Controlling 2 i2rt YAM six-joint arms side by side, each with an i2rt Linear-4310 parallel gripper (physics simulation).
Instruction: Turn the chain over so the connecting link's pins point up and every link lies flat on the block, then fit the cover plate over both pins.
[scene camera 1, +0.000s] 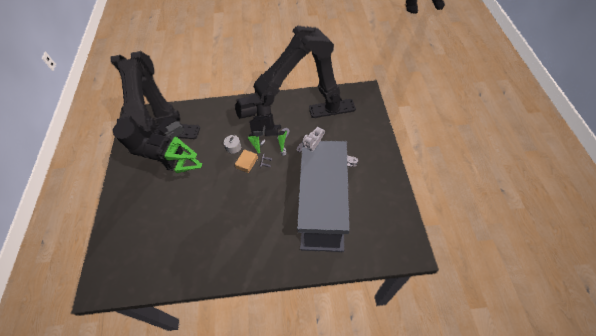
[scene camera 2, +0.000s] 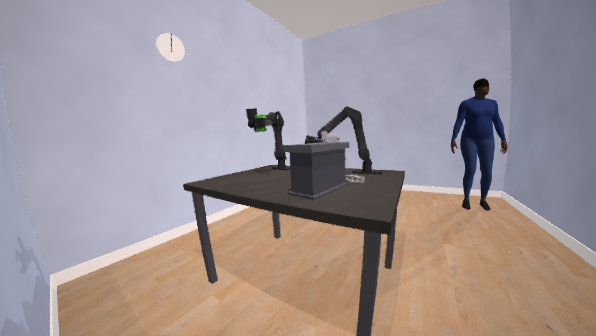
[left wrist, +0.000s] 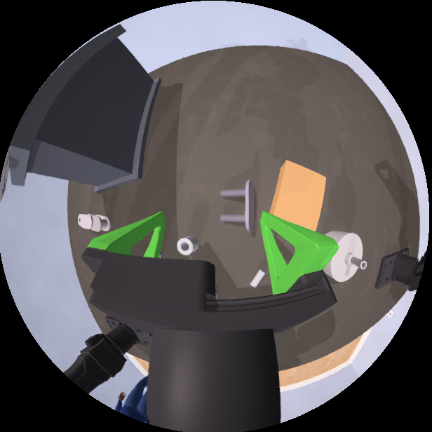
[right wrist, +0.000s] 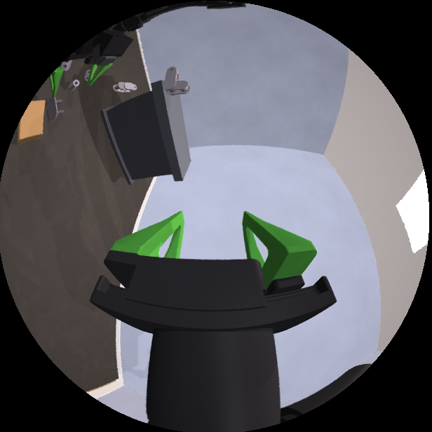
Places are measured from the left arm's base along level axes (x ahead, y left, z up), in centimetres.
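Pixels of known places: left gripper, between the fingertips: (scene camera 1: 270, 152); right gripper, between the fingertips: (scene camera 1: 198, 161) (scene camera 2: 265, 122); left arm's base, origin of its link: (scene camera 1: 332, 109) (scene camera 2: 367, 172); right arm's base, origin of its link: (scene camera 2: 281, 168).
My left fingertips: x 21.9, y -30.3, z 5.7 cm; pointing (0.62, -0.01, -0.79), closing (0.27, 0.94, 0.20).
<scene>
For each thing: its middle in the pictures, then the offset to it from my left fingertips. "pt": a spot on its surface instead.
- whitish chain, middle of its body: (scene camera 1: 314, 136) (scene camera 2: 330, 136) dx +10.5, dy +15.4, dz +19.4 cm
- grey block's, middle of its body: (scene camera 1: 323, 197) (scene camera 2: 320, 166) dx +26.5, dy +15.3, dz +5.3 cm
- grey plate with two pins, middle of its body: (scene camera 1: 266, 161) dx +0.9, dy -2.3, dz -4.7 cm
- orange box, middle of its body: (scene camera 1: 246, 161) dx -0.7, dy -10.3, dz -4.2 cm
- round grey pot, middle of its body: (scene camera 1: 231, 140) dx -9.8, dy -15.1, dz -1.2 cm
- chain piece, a spot on its surface: (scene camera 1: 352, 161) (scene camera 2: 360, 177) pt dx +9.1, dy +31.0, dz -2.7 cm
The whitish chain (scene camera 1: 313, 138) (scene camera 2: 330, 138) (right wrist: 172, 77) sits bunched at one end of the grey block's (scene camera 1: 324, 190) (scene camera 2: 327, 172) (right wrist: 135, 137) top, with one part raised; its pins cannot be made out. A grey plate with two pins (scene camera 1: 266, 160) (left wrist: 249, 205) (right wrist: 54, 107) is on the table, its pins pointing sideways. A holed plate (right wrist: 66, 65) lies near the left gripper. My left gripper (scene camera 1: 270, 151) (left wrist: 212, 216) (right wrist: 71, 89) is wide open and empty, low over the small parts. My right gripper (scene camera 1: 198, 160) (scene camera 2: 261, 123) (right wrist: 212, 216) is partly open and empty, raised at the picture's left.
A roller (left wrist: 187, 245), a small white pin (left wrist: 257, 278), an orange box (scene camera 1: 246, 161) (left wrist: 300, 195) and a round grey pot (scene camera 1: 232, 144) (left wrist: 345, 257) are around the left gripper. Another chain piece (scene camera 1: 352, 161) (scene camera 2: 356, 178) (left wrist: 94, 222) lies beside the block.
</scene>
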